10 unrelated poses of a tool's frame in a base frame.
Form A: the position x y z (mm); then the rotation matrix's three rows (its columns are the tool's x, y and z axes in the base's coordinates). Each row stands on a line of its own.
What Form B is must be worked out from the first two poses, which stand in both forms.
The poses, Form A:
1:
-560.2 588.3 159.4
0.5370 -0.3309 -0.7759
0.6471 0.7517 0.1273
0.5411 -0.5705 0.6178
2:
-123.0 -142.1 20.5
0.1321 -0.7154 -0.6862
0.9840 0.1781 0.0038
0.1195 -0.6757 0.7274
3:
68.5 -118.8 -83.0
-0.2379 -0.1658 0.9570
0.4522 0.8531 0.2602
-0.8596 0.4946 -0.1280
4:
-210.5 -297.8 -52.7
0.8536 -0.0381 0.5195
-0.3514 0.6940 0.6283
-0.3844 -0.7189 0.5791
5:
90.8 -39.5 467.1
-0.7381 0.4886 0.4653
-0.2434 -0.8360 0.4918
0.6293 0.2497 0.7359
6:
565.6 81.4 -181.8
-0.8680 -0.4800 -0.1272
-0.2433 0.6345 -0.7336
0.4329 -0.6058 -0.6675
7:
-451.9 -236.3 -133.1
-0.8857 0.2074 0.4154
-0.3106 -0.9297 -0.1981
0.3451 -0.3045 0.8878
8:
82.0 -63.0 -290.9
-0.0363 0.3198 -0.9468
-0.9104 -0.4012 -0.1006
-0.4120 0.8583 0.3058
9:
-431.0 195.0 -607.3
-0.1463 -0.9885 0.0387
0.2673 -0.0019 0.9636
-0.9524 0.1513 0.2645
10:
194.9 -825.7 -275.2
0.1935 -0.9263 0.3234
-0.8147 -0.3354 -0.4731
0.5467 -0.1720 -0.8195
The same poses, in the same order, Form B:
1: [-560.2 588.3 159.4 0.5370 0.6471 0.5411 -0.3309 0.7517 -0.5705]
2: [-123.0 -142.1 20.5 0.1321 0.9840 0.1195 -0.7154 0.1781 -0.6757]
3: [68.5 -118.8 -83.0 -0.2379 0.4522 -0.8596 -0.1658 0.8531 0.4946]
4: [-210.5 -297.8 -52.7 0.8536 -0.3514 -0.3844 -0.0381 0.6940 -0.7189]
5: [90.8 -39.5 467.1 -0.7381 -0.2434 0.6293 0.4886 -0.8360 0.2497]
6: [565.6 81.4 -181.8 -0.8680 -0.2433 0.4329 -0.4800 0.6345 -0.6058]
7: [-451.9 -236.3 -133.1 -0.8857 -0.3106 0.3451 0.2074 -0.9297 -0.3045]
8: [82.0 -63.0 -290.9 -0.0363 -0.9104 -0.4120 0.3198 -0.4012 0.8583]
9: [-431.0 195.0 -607.3 -0.1463 0.2673 -0.9524 -0.9885 -0.0019 0.1513]
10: [194.9 -825.7 -275.2 0.1935 -0.8147 0.5467 -0.9263 -0.3354 -0.1720]
